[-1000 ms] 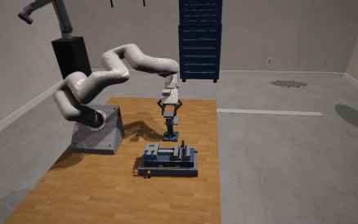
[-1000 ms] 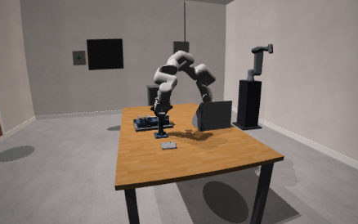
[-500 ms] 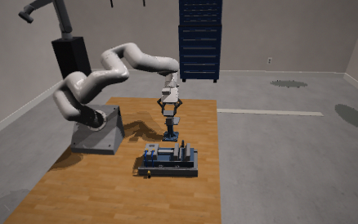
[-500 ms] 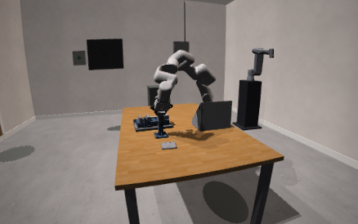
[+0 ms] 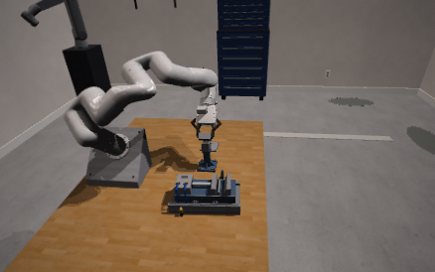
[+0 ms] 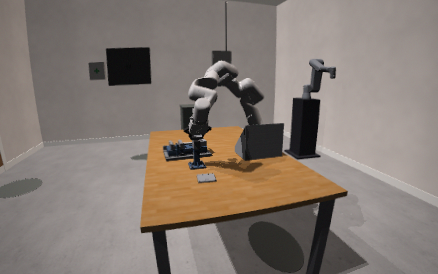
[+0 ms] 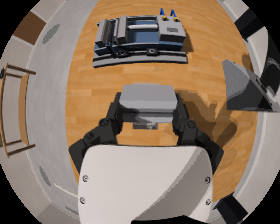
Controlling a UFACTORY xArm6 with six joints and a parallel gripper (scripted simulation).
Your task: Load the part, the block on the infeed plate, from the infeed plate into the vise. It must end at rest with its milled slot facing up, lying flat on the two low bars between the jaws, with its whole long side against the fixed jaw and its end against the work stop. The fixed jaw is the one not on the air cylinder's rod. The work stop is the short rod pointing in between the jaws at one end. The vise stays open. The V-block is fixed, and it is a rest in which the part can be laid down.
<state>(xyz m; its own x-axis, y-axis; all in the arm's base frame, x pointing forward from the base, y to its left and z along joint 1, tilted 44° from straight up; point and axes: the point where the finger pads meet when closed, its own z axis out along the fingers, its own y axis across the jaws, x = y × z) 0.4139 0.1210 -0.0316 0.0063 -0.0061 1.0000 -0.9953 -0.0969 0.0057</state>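
Right now my hand is right at the part. Round my hand: air cylinder 50 mm behind, 240 mm to the right, 110 mm below; then air cylinder rod 30 mm ahead, 230 mm to the right, 110 mm below.
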